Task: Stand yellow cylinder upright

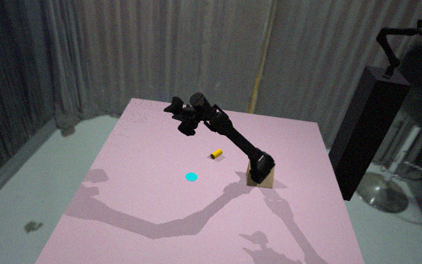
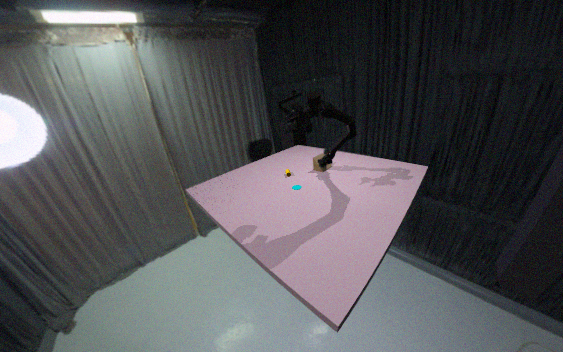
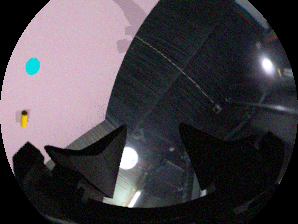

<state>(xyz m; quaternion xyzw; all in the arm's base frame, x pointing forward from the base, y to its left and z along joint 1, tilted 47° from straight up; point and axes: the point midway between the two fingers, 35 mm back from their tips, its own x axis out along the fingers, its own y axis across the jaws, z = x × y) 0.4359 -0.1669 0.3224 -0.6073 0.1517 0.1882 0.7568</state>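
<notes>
Now: the yellow tall cylinder 390 mm below my gripper tip, 260 mm to the right of it and 220 mm behind it. Round my gripper tip: cyan circle: 400 mm below, 110 mm behind, 70 mm to the right.
</notes>
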